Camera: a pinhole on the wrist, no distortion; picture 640 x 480 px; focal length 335.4 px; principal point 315.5 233.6 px. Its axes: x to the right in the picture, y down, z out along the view. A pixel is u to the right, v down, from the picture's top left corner.
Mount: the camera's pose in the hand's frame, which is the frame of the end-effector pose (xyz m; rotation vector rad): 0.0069 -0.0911 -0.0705 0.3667 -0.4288 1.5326
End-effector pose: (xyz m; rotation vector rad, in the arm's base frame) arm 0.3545 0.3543 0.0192 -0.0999 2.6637 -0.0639
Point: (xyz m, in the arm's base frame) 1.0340 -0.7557 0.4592
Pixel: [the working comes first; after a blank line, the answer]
In the camera's frame: -0.9290 0.7058 0.5733

outside the picture
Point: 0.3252 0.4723 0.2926
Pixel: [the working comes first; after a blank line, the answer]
In the camera's frame: 0.0781 0.1242 -0.2546

behind the camera
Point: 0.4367 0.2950 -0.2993
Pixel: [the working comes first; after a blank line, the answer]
In the camera's frame: 0.2313 -0.0843 0.3174

559.9 144.5
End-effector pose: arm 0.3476 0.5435 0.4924 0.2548 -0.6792 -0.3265
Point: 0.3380 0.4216 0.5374
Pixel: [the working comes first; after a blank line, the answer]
In the camera's frame: 0.0536 -0.0623 0.1113

477.1 46.0
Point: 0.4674 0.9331 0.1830
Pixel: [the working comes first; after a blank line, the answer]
In the camera's frame: 0.1866 0.2567 -0.4222

behind the camera
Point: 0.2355 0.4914 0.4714
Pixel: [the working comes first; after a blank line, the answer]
In the camera's frame: 0.0768 0.0763 0.1140

541.5 458.1
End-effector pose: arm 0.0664 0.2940 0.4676 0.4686 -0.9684 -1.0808
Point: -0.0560 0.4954 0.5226
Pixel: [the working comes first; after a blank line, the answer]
In the camera's frame: 0.2469 0.1732 0.1302

outside the picture
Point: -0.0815 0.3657 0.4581
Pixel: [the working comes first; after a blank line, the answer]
In the camera's frame: 0.1305 0.0880 0.1589

590.9 419.4
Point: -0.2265 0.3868 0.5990
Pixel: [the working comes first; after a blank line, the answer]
In the camera's frame: 0.2593 0.0594 0.3135

592.9 297.2
